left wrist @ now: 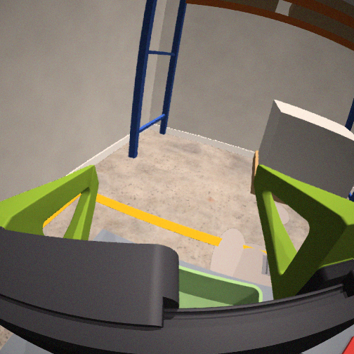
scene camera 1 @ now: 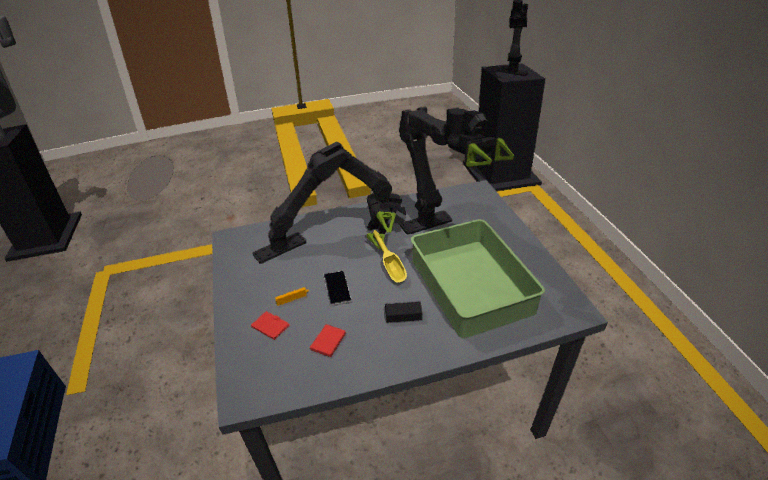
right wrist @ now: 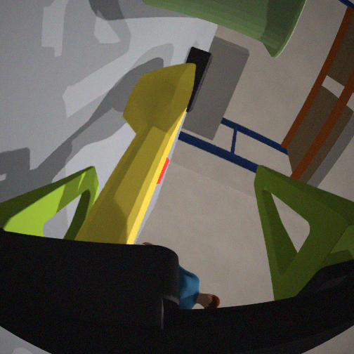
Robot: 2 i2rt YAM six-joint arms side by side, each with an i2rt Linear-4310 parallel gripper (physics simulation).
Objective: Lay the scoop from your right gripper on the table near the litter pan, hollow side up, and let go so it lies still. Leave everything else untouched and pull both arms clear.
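The yellow scoop is hollow side up, left of the green litter pan, its bowl toward the front of the table. Whether its whole length rests on the table is hard to tell. My right gripper is open at the handle end, low over the table. The handle lies loose between its spread fingers, nearer the finger at the left of the right wrist view. My left gripper is open and empty, high behind the pan.
A black block lies in front of the scoop's bowl, near the pan. A black phone lies left of the scoop. An orange piece and two red squares lie farther left and forward.
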